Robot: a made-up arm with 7 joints. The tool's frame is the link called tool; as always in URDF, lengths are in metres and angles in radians. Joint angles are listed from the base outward.
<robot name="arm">
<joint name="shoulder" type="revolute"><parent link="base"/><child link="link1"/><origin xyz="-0.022 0.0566 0.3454"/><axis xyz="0 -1 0"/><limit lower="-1.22" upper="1.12"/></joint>
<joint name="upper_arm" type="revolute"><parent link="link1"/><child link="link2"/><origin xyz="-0.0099 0.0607 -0.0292"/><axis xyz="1 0 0"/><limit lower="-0.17" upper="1.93"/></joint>
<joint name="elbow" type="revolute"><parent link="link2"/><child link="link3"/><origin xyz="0.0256 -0.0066 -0.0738"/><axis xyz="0 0 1"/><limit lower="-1.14" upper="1.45"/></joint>
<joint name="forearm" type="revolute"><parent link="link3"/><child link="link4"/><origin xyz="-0.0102 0.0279 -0.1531"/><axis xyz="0 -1 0"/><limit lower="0.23" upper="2.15"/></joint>
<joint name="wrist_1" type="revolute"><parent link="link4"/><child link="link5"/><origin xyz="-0.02 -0.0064 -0.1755"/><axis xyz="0 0 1"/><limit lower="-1.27" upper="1.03"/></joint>
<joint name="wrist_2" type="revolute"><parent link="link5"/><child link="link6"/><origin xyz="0.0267 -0.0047 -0.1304"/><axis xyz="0 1 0"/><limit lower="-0.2" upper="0.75"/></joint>
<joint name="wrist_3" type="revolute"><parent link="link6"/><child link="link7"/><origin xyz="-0.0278 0.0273 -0.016"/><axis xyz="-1 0 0"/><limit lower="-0.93" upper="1.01"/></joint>
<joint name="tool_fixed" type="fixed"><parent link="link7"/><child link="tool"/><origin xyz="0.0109 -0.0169 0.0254" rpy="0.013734 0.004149 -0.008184"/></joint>
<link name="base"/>
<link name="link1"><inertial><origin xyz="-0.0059 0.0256 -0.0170"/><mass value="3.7"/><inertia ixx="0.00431" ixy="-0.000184" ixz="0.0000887" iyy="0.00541" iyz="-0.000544" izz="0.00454"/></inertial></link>
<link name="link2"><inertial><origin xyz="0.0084 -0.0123 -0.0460"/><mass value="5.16"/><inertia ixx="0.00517" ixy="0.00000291" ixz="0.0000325" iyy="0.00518" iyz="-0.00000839" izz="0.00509"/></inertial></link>
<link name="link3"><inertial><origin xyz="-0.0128 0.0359 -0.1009"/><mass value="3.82"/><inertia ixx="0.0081" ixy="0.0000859" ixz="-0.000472" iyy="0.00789" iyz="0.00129" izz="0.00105"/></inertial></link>
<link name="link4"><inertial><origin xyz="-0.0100 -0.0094 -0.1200"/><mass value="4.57"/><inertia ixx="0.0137" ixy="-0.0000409" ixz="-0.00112" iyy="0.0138" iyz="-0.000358" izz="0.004"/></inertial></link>
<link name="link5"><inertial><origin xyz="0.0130 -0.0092 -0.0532"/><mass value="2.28"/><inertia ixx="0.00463" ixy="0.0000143" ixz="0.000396" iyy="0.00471" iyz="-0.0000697" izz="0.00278"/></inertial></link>
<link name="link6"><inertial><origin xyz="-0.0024 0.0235 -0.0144"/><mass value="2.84"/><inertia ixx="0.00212" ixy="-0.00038" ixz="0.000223" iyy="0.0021" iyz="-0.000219" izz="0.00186"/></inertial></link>
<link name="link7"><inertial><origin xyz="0.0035 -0.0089 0.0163"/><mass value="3.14"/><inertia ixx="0.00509" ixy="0" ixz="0" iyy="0.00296" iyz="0" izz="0.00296"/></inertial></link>
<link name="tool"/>
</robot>
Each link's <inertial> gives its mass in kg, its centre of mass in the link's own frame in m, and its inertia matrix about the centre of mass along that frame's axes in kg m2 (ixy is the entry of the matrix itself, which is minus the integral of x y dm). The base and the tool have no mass. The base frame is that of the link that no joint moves.
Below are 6 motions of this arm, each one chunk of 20 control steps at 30 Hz.
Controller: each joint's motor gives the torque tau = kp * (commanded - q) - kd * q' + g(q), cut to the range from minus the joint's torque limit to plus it. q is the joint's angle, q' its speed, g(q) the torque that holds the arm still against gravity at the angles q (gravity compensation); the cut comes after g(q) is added. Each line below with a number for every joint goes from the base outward.
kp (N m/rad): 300 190 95 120 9.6 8 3
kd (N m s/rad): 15 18 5.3 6.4 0.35 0.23 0.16
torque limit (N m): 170 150 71 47 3.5 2.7 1.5
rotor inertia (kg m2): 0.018 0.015 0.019 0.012 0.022 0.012 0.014
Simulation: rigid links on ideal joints. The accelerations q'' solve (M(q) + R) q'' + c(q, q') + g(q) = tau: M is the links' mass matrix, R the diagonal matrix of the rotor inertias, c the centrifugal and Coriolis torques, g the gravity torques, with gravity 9.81 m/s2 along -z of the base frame. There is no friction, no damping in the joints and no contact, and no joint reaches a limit. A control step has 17 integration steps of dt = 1/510 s. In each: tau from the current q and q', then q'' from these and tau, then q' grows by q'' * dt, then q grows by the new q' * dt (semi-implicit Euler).
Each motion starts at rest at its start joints. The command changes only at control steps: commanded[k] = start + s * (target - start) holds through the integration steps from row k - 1 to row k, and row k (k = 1, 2, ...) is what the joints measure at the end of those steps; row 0 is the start. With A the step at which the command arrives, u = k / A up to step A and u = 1 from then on. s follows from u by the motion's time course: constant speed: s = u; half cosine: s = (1 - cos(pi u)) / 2; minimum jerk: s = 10 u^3 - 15 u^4 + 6 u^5; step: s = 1 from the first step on.
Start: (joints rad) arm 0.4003 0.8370 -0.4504 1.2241 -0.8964 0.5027 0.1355
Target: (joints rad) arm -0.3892 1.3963 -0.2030 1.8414 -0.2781 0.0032 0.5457
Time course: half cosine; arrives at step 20
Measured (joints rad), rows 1 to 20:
1: 0.3990 0.8376 -0.4497 1.2256 -0.8956 0.5012 0.1355
2: 0.3935 0.8403 -0.4468 1.2321 -0.8918 0.4950 0.1357
3: 0.3811 0.8465 -0.4411 1.2459 -0.8820 0.4817 0.1372
4: 0.3604 0.8572 -0.4325 1.2677 -0.8638 0.4609 0.1418
5: 0.3309 0.8729 -0.4213 1.2965 -0.8364 0.4337 0.1511
6: 0.2926 0.8937 -0.4080 1.3307 -0.8005 0.4022 0.1665
7: 0.2460 0.9195 -0.3931 1.3684 -0.7576 0.3681 0.1883
8: 0.1921 0.9501 -0.3770 1.4080 -0.7100 0.3328 0.2162
9: 0.1321 0.9848 -0.3603 1.4479 -0.6601 0.2973 0.2490
10: 0.0680 1.0230 -0.3436 1.4873 -0.6097 0.2622 0.2848
11: 0.0018 1.0634 -0.3274 1.5259 -0.5601 0.2279 0.3220
12: -0.0641 1.1049 -0.3122 1.5636 -0.5122 0.1944 0.3586
13: -0.1275 1.1463 -0.2982 1.6010 -0.4667 0.1619 0.3934
14: -0.1864 1.1865 -0.2853 1.6387 -0.4240 0.1303 0.4255
15: -0.2393 1.2245 -0.2734 1.6766 -0.3851 0.0998 0.4544
16: -0.2850 1.2594 -0.2623 1.7146 -0.3507 0.0709 0.4801
17: -0.3228 1.2905 -0.2521 1.7515 -0.3223 0.0444 0.5027
18: -0.3522 1.3174 -0.2428 1.7860 -0.3009 0.0213 0.5221
19: -0.3728 1.3393 -0.2347 1.8162 -0.2874 0.0030 0.5381
20: -0.3844 1.3558 -0.2285 1.8402 -0.2825 -0.0093 0.5505

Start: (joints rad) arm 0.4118 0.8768 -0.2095 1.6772 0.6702 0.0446 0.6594
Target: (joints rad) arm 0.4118 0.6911 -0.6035 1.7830 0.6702 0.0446 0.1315
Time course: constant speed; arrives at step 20
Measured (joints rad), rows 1 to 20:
1: 0.4125 0.8764 -0.2110 1.6772 0.6707 0.0452 0.6579
2: 0.4142 0.8749 -0.2156 1.6779 0.6724 0.0461 0.6526
3: 0.4162 0.8721 -0.2239 1.6799 0.6748 0.0466 0.6421
4: 0.4181 0.8677 -0.2360 1.6836 0.6773 0.0461 0.6258
5: 0.4194 0.8618 -0.2518 1.6889 0.6788 0.0447 0.6037
6: 0.4201 0.8543 -0.2710 1.6954 0.6789 0.0428 0.5763
7: 0.4202 0.8454 -0.2931 1.7024 0.6775 0.0410 0.5446
8: 0.4196 0.8353 -0.3175 1.7097 0.6751 0.0397 0.5101
9: 0.4185 0.8244 -0.3433 1.7167 0.6723 0.0392 0.4739
10: 0.4169 0.8128 -0.3699 1.7232 0.6699 0.0395 0.4373
11: 0.4150 0.8011 -0.3966 1.7291 0.6683 0.0404 0.4014
12: 0.4129 0.7893 -0.4229 1.7344 0.6679 0.0416 0.3670
13: 0.4110 0.7778 -0.4482 1.7392 0.6685 0.0429 0.3346
14: 0.4092 0.7667 -0.4724 1.7437 0.6697 0.0441 0.3043
15: 0.4079 0.7561 -0.4952 1.7481 0.6713 0.0451 0.2762
16: 0.4069 0.7460 -0.5166 1.7524 0.6729 0.0459 0.2500
17: 0.4065 0.7363 -0.5367 1.7570 0.6740 0.0464 0.2253
18: 0.4065 0.7271 -0.5556 1.7618 0.6746 0.0466 0.2015
19: 0.4069 0.7182 -0.5737 1.7669 0.6747 0.0465 0.1783
20: 0.4077 0.7095 -0.5910 1.7724 0.6744 0.0462 0.1552

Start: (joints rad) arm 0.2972 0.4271 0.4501 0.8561 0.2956 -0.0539 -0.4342
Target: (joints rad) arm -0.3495 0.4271 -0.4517 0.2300 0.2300 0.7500 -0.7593
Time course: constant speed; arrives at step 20
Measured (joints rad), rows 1 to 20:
1: 0.2916 0.4324 0.4346 0.8560 0.2986 -0.0500 -0.4377
2: 0.2796 0.4419 0.4046 0.8533 0.2988 -0.0355 -0.4470
3: 0.2628 0.4523 0.3668 0.8458 0.2917 -0.0084 -0.4618
4: 0.2420 0.4612 0.3249 0.8319 0.2782 0.0292 -0.4809
5: 0.2175 0.4674 0.2807 0.8112 0.2623 0.0729 -0.5027
6: 0.1895 0.4701 0.2349 0.7839 0.2482 0.1187 -0.5259
7: 0.1583 0.4690 0.1877 0.7506 0.2390 0.1637 -0.5496
8: 0.1241 0.4644 0.1394 0.7126 0.2355 0.2067 -0.5733
9: 0.0872 0.4567 0.0904 0.6711 0.2368 0.2484 -0.5968
10: 0.0481 0.4465 0.0411 0.6276 0.2408 0.2896 -0.6199
11: 0.0073 0.4346 -0.0081 0.5834 0.2451 0.3316 -0.6425
12: -0.0346 0.4219 -0.0568 0.5395 0.2480 0.3750 -0.6643
13: -0.0770 0.4094 -0.1045 0.4966 0.2485 0.4196 -0.6849
14: -0.1191 0.3979 -0.1511 0.4553 0.2465 0.4651 -0.7041
15: -0.1605 0.3880 -0.1965 0.4159 0.2425 0.5105 -0.7219
16: -0.2005 0.3802 -0.2408 0.3786 0.2375 0.5553 -0.7380
17: -0.2389 0.3749 -0.2842 0.3433 0.2323 0.5988 -0.7527
18: -0.2754 0.3722 -0.3269 0.3098 0.2277 0.6412 -0.7660
19: -0.3098 0.3718 -0.3691 0.2780 0.2240 0.6824 -0.7782
20: -0.3424 0.3736 -0.4112 0.2476 0.2212 0.7230 -0.7895

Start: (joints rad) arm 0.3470 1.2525 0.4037 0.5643 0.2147 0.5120 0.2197
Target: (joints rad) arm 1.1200 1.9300 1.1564 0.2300 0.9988 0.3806 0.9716
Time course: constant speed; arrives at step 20
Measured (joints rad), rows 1 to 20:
1: 0.3633 1.2512 0.4095 0.5569 0.2127 0.5119 0.2196
2: 0.3903 1.2519 0.4243 0.5439 0.2190 0.5088 0.2210
3: 0.4229 1.2578 0.4476 0.5272 0.2406 0.5020 0.2267
4: 0.4588 1.2704 0.4782 0.5082 0.2787 0.4924 0.2397
5: 0.4966 1.2904 0.5146 0.4885 0.3302 0.4819 0.2627
6: 0.5355 1.3177 0.5550 0.4691 0.3899 0.4720 0.2969
7: 0.5751 1.3513 0.5978 0.4513 0.4516 0.4634 0.3419
8: 0.6149 1.3901 0.6411 0.4358 0.5100 0.4560 0.3959
9: 0.6548 1.4324 0.6838 0.4228 0.5616 0.4489 0.4558
10: 0.6944 1.4770 0.7251 0.4122 0.6048 0.4414 0.5179
11: 0.7336 1.5226 0.7649 0.4035 0.6399 0.4332 0.5783
12: 0.7723 1.5684 0.8033 0.3957 0.6689 0.4242 0.6337
13: 0.8105 1.6138 0.8409 0.3878 0.6948 0.4151 0.6824
14: 0.8484 1.6584 0.8781 0.3790 0.7203 0.4064 0.7236
15: 0.8862 1.7021 0.9154 0.3687 0.7479 0.3987 0.7583
16: 0.9241 1.7444 0.9529 0.3566 0.7791 0.3921 0.7880
17: 0.9622 1.7852 0.9907 0.3427 0.8143 0.3865 0.8151
18: 1.0007 1.8245 1.0287 0.3271 0.8532 0.3815 0.8418
19: 1.0394 1.8620 1.0670 0.3099 0.8947 0.3768 0.8700
20: 1.0784 1.8979 1.1053 0.2915 0.9379 0.3721 0.9010

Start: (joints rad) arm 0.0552 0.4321 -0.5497 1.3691 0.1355 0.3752 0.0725
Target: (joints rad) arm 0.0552 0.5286 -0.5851 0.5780 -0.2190 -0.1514 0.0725
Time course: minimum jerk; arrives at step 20
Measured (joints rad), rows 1 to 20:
1: 0.0552 0.4321 -0.5497 1.3690 0.1354 0.3751 0.0725
2: 0.0556 0.4320 -0.5499 1.3679 0.1344 0.3741 0.0727
3: 0.0568 0.4317 -0.5506 1.3642 0.1308 0.3702 0.0732
4: 0.0592 0.4312 -0.5519 1.3556 0.1225 0.3605 0.0741
5: 0.0630 0.4306 -0.5540 1.3398 0.1079 0.3420 0.0754
6: 0.0680 0.4301 -0.5567 1.3147 0.0860 0.3127 0.0766
7: 0.0738 0.4300 -0.5600 1.2793 0.0575 0.2721 0.0772
8: 0.0798 0.4305 -0.5638 1.2328 0.0239 0.2215 0.0765
9: 0.0852 0.4321 -0.5679 1.1759 -0.0125 0.1636 0.0741
10: 0.0894 0.4349 -0.5721 1.1099 -0.0492 0.1021 0.0699
11: 0.0915 0.4393 -0.5763 1.0370 -0.0840 0.0410 0.0641
12: 0.0909 0.4454 -0.5803 0.9600 -0.1155 -0.0158 0.0574
13: 0.0873 0.4534 -0.5839 0.8819 -0.1429 -0.0648 0.0505
14: 0.0805 0.4632 -0.5869 0.8058 -0.1660 -0.1037 0.0442
15: 0.0706 0.4748 -0.5890 0.7344 -0.1848 -0.1312 0.0393
16: 0.0585 0.4878 -0.5902 0.6701 -0.1992 -0.1471 0.0363
17: 0.0448 0.5016 -0.5903 0.6145 -0.2094 -0.1525 0.0356
18: 0.0309 0.5158 -0.5894 0.5692 -0.2151 -0.1490 0.0370
19: 0.0181 0.5296 -0.5875 0.5345 -0.2165 -0.1390 0.0405
20: 0.0078 0.5423 -0.5851 0.5103 -0.2141 -0.1259 0.0455

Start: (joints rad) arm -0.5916 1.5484 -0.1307 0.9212 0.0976 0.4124 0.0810
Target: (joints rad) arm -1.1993 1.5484 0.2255 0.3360 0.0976 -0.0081 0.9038
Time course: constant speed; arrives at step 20
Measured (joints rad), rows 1 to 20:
1: -0.6049 1.5499 -0.1204 0.9200 0.0969 0.4060 0.0850
2: -0.6261 1.5520 -0.1055 0.9128 0.0932 0.3892 0.0985
3: -0.6517 1.5540 -0.0890 0.8976 0.0872 0.3634 0.1234
4: -0.6800 1.5555 -0.0726 0.8741 0.0812 0.3330 0.1590
5: -0.7098 1.5562 -0.0565 0.8436 0.0773 0.3028 0.2029
6: -0.7405 1.5558 -0.0407 0.8082 0.0770 0.2765 0.2522
7: -0.7717 1.5546 -0.0251 0.7700 0.0804 0.2553 0.3040
8: -0.8031 1.5525 -0.0092 0.7312 0.0865 0.2381 0.3560
9: -0.8344 1.5500 0.0070 0.6931 0.0936 0.2230 0.4065
10: -0.8655 1.5472 0.0237 0.6570 0.1001 0.2076 0.4544
11: -0.8965 1.5445 0.0407 0.6231 0.1049 0.1904 0.4991
12: -0.9272 1.5422 0.0580 0.5916 0.1071 0.1708 0.5409
13: -0.9578 1.5403 0.0755 0.5621 0.1068 0.1492 0.5803
14: -0.9882 1.5389 0.0930 0.5342 0.1044 0.1264 0.6179
15: -1.0185 1.5381 0.1106 0.5073 0.1006 0.1032 0.6546
16: -1.0488 1.5377 0.1283 0.4807 0.0965 0.0804 0.6913
17: -1.0789 1.5378 0.1461 0.4540 0.0927 0.0582 0.7287
18: -1.1091 1.5383 0.1641 0.4269 0.0899 0.0367 0.7672
19: -1.1393 1.5390 0.1822 0.3991 0.0884 0.0157 0.8071
20: -1.1694 1.5398 0.2004 0.3707 0.0882 -0.0051 0.8484

